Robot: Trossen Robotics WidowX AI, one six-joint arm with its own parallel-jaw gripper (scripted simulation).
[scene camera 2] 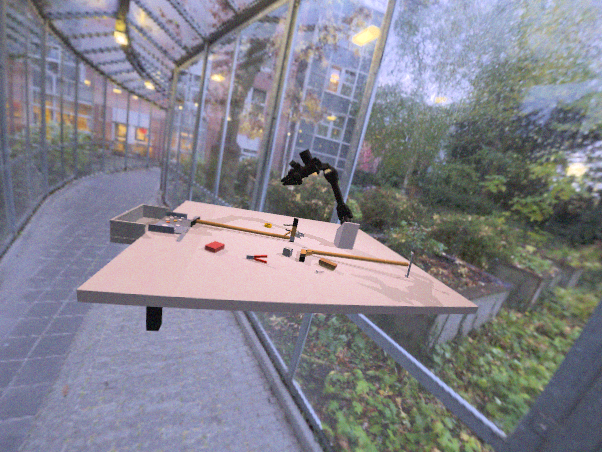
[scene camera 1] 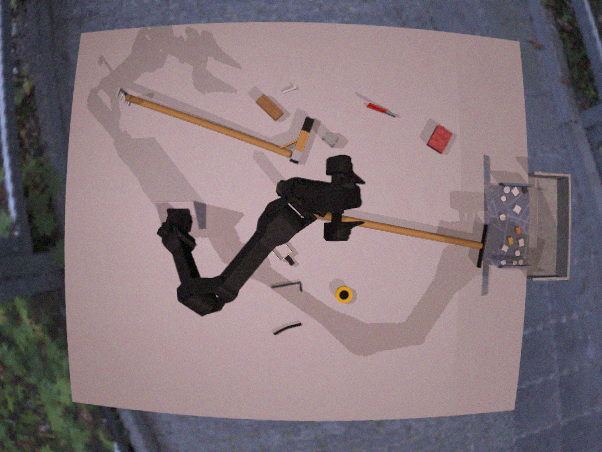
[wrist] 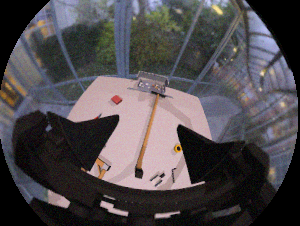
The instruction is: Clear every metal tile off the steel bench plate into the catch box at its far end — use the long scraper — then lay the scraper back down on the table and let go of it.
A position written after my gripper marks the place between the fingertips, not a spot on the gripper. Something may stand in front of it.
Note:
My gripper (scene camera 1: 363,202) is open, with nothing in its grasp. Also in view: a long scraper (scene camera 1: 368,224).
My gripper is seen too in the wrist view (wrist: 148,122).

